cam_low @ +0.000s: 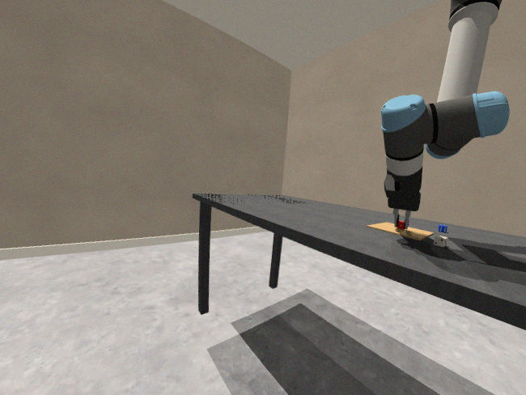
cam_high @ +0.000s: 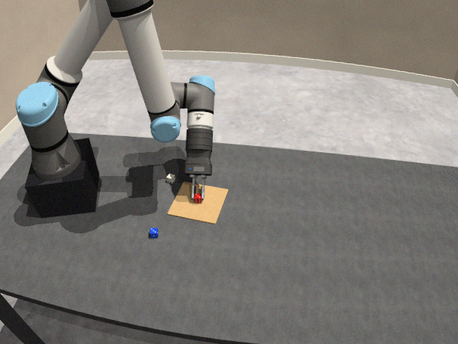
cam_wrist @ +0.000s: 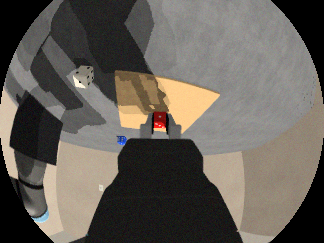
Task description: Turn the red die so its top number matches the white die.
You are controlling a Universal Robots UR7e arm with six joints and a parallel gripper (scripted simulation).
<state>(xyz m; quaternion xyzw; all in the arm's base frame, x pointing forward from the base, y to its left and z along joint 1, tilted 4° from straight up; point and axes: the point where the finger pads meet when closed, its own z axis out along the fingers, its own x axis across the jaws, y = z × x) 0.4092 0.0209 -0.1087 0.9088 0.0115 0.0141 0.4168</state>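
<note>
My gripper is now 10 mm to the left of the tan mat and 30 mm above it. The rest, counted from my hand: blue die 100 mm behind, 150 mm to the right, 20 mm below; then white die 100 mm behind, 70 mm to the left, 20 mm below; then red die 10 mm to the right, 10 mm below.
</note>
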